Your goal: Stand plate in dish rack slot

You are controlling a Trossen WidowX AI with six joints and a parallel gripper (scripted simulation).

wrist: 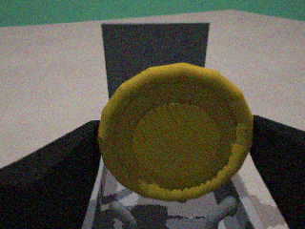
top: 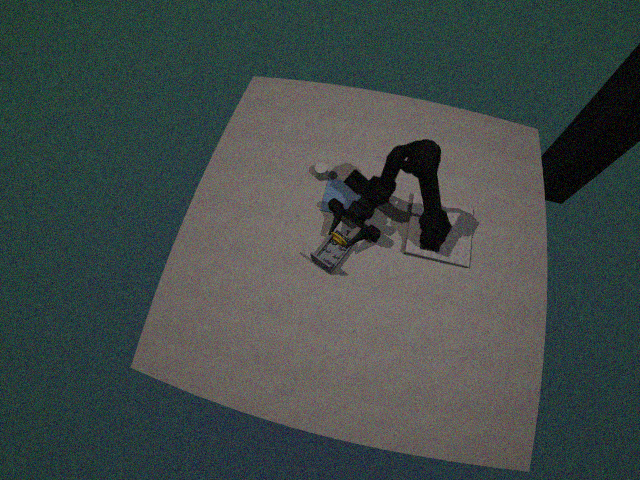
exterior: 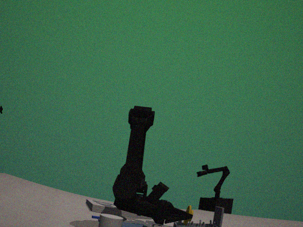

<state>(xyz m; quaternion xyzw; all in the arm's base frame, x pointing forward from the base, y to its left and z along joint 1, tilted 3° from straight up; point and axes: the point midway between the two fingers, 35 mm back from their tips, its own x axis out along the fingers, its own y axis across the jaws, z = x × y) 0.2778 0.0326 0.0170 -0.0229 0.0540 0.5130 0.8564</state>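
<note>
The yellow plate is 1 cm to the right of my gripper tip. Round my gripper tip: blue object (20 cm to the right, 11 cm behind, 5 cm below); dish rack (3 cm below, 2 cm to the left, 1 cm ahead); blue mat (18 cm to the right, 5 cm below).
</note>
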